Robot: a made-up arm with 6 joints.
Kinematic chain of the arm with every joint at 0, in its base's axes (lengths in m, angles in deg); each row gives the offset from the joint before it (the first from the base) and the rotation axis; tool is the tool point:
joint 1: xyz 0 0 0.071 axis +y
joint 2: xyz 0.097 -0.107 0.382 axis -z
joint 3: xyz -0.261 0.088 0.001 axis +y
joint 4: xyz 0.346 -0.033 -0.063 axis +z
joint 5: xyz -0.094 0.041 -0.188 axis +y
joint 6: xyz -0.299 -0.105 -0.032 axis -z
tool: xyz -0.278 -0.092 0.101
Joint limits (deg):
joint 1: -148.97..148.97
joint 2: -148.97..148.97
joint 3: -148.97..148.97
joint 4: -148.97..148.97
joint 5: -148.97..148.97
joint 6: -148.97..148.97
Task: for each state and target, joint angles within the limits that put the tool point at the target. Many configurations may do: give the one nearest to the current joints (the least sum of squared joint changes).
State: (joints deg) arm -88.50 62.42 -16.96 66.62 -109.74 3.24
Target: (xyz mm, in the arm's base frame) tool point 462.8 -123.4 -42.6
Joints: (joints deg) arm -81.16 69.49 4.11 55.29 -87.49 18.85
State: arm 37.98 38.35 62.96 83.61 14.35 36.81
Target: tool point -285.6 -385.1 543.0
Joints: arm 40.06 35.56 68.40 76.20 3.07 36.31
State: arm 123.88 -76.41 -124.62 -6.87 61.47 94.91
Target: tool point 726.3 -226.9 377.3
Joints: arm 104.03 -45.72 -117.47 -27.97 69.20 101.88
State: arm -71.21 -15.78 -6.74 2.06 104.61 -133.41
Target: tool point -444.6 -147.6 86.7
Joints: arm -123.09 -19.16 -34.65 -2.50 97.28 -145.29
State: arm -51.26 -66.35 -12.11 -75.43 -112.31 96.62
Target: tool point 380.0 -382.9 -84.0
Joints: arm -52.71 -58.62 38.09 -102.41 -136.55 82.51
